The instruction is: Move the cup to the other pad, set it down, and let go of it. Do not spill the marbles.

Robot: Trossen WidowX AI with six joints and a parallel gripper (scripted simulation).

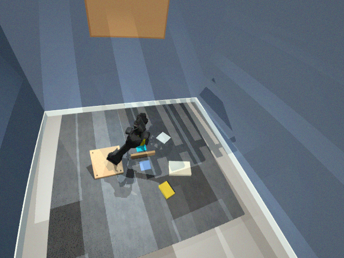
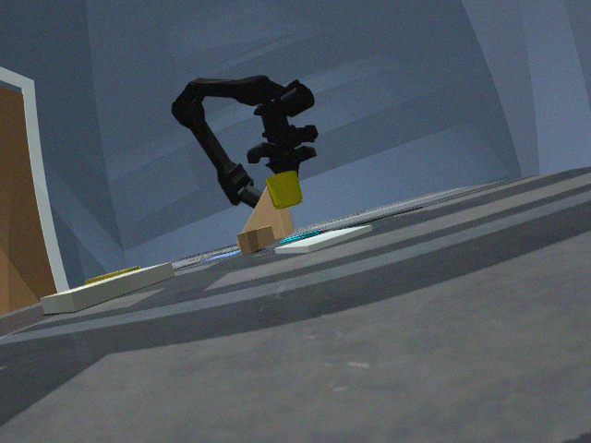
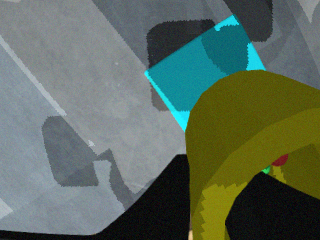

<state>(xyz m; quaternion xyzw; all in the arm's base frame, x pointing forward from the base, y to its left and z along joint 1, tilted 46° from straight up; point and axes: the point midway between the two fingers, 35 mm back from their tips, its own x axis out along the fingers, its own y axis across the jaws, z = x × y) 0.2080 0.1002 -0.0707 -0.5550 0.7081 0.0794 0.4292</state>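
The cyan pad is 3 cm ahead of my gripper tip, 1 cm to the right of it and 11 cm below it. The rest, counted from my gripper tip: yellow cup (2 cm ahead, 2 cm to the right); then wooden bar (2 cm ahead, 10 cm to the right, 10 cm below); then red marble (3 cm ahead, 3 cm to the right, 2 cm below).
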